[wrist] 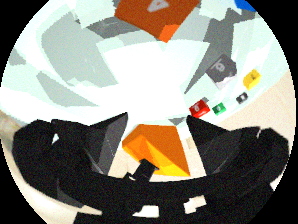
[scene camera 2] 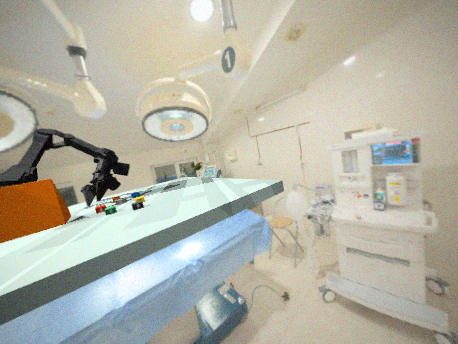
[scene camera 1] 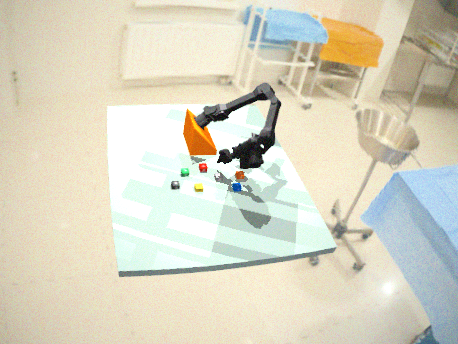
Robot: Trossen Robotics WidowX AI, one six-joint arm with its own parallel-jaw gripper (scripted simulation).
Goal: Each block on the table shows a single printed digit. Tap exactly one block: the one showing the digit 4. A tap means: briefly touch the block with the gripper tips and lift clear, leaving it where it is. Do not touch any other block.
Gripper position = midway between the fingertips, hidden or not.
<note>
My gripper (scene camera 2: 93,203) is open and holds nothing. Also in view: a light grey block (wrist: 224,71).
My gripper is seen too in the wrist view (wrist: 158,116).
</note>
